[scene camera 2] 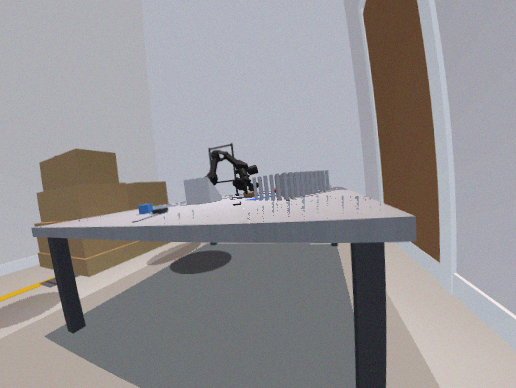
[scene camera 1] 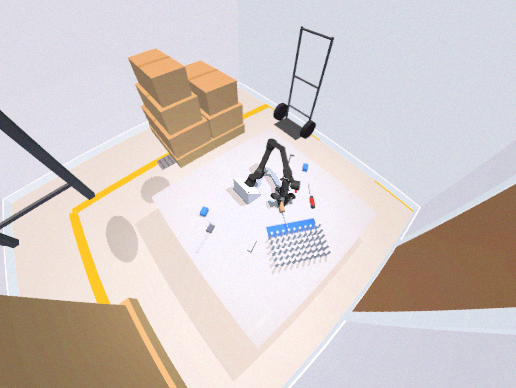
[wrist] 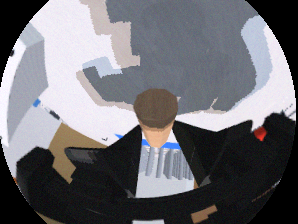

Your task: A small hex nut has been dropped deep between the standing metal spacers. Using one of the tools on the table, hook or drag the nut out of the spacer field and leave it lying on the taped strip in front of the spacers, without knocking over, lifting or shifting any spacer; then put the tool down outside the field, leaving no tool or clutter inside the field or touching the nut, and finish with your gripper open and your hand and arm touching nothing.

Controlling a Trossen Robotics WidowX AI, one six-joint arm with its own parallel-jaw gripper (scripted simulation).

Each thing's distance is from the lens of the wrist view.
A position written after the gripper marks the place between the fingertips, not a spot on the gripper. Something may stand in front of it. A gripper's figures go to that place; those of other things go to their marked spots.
gripper (wrist: 156, 125): 10 cm
wooden-handled screwdriver (wrist: 156, 108): 6 cm
